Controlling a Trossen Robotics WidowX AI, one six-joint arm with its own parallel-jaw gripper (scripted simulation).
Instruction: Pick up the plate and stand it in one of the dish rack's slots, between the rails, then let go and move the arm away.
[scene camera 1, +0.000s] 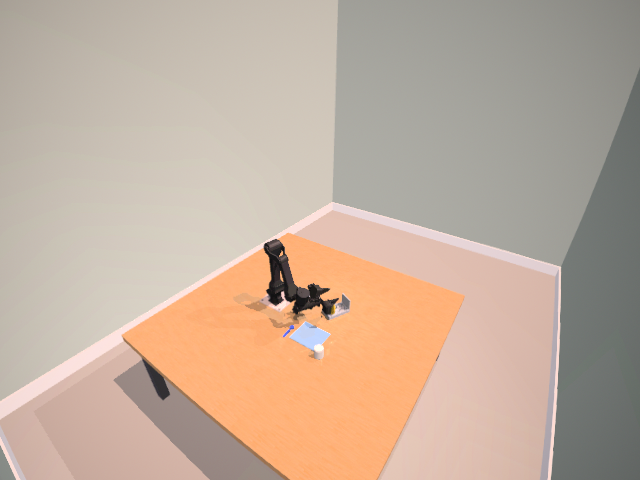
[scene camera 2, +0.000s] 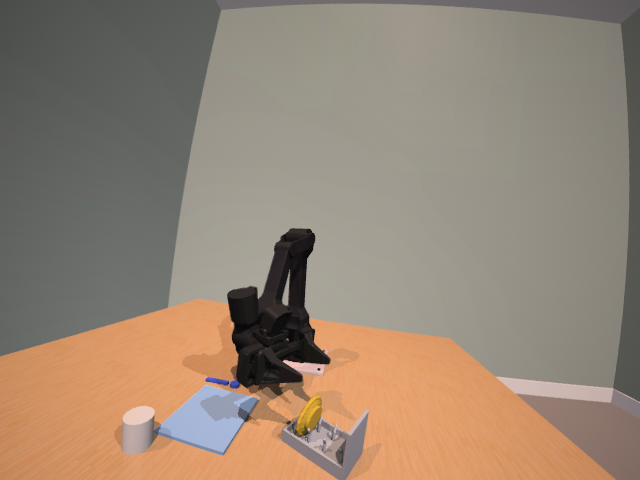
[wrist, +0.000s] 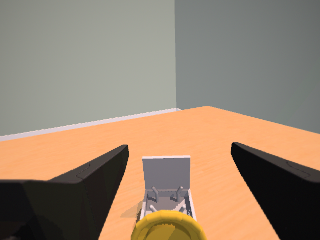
My gripper (scene camera 2: 317, 369) is open, with nothing in its grasp. Further things: a grey dish rack (wrist: 167, 178), a white cup (scene camera 2: 137, 431) and a light blue mat (scene camera 2: 209, 420).
My gripper also shows in the wrist view (wrist: 178, 148). The wrist view does not show the white cup: it is out of frame.
